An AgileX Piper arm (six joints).
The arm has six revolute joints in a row. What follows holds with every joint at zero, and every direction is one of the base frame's.
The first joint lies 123 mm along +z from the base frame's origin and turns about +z.
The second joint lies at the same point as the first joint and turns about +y.
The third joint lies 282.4 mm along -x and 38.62 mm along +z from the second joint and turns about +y.
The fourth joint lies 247.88 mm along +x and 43.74 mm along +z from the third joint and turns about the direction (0.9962, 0, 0.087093).
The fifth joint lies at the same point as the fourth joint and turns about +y.
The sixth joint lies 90.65 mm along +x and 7.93 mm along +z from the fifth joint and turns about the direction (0.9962, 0, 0.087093).
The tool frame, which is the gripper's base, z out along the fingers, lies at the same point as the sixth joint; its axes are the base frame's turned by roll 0, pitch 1.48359 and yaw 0 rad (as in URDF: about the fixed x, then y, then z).
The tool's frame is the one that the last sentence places.
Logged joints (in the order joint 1, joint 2, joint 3, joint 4, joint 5, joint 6), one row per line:
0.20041 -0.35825 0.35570 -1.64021 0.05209 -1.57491
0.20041 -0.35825 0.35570 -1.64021 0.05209 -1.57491
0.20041 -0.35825 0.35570 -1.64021 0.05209 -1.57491
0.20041 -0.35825 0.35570 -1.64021 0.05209 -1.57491
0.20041 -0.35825 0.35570 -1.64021 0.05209 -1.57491
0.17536 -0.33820 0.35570 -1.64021 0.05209 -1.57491
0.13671 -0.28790 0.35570 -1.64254 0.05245 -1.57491
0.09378 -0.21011 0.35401 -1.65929 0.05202 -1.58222
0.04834 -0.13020 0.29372 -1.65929 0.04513 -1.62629
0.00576 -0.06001 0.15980 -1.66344 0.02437 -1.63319
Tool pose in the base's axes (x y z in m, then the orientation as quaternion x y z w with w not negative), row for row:
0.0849 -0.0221 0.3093 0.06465 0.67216 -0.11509 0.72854
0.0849 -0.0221 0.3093 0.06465 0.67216 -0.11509 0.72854
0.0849 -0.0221 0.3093 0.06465 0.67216 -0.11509 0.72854
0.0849 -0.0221 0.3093 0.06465 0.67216 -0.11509 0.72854
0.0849 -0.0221 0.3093 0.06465 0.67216 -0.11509 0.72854
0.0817 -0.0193 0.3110 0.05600 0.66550 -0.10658 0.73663
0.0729 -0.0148 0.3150 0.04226 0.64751 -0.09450 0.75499
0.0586 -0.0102 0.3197 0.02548 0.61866 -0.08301 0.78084
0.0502 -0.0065 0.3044 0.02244 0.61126 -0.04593 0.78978
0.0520 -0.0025 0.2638 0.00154 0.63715 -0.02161 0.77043
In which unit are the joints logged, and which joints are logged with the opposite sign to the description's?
The joints are logged in radians. Opposite sign: joint 1, joint 2, joint 3, joint 6.
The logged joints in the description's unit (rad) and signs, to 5 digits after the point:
-0.20041 0.35825 -0.35570 -1.64021 0.05209 1.57491
-0.20041 0.35825 -0.35570 -1.64021 0.05209 1.57491
-0.20041 0.35825 -0.35570 -1.64021 0.05209 1.57491
-0.20041 0.35825 -0.35570 -1.64021 0.05209 1.57491
-0.20041 0.35825 -0.35570 -1.64021 0.05209 1.57491
-0.17536 0.33820 -0.35570 -1.64021 0.05209 1.57491
-0.13671 0.28790 -0.35570 -1.64254 0.05245 1.57491
-0.09378 0.21011 -0.35401 -1.65929 0.05202 1.58222
-0.04834 0.13020 -0.29372 -1.65929 0.04513 1.62629
-0.00576 0.06001 -0.15980 -1.66344 0.02437 1.63319

